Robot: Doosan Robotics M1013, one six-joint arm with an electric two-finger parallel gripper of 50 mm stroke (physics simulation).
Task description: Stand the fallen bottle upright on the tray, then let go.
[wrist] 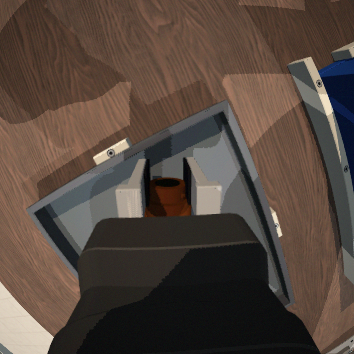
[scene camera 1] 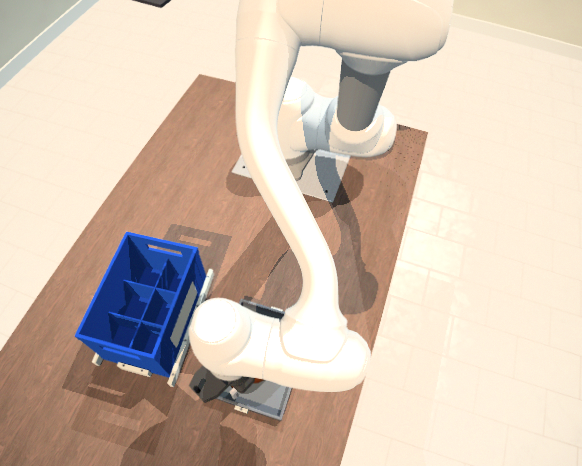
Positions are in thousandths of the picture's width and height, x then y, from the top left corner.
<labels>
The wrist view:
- my gripper: 470, 487
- brown bottle: 473, 558
</labels>
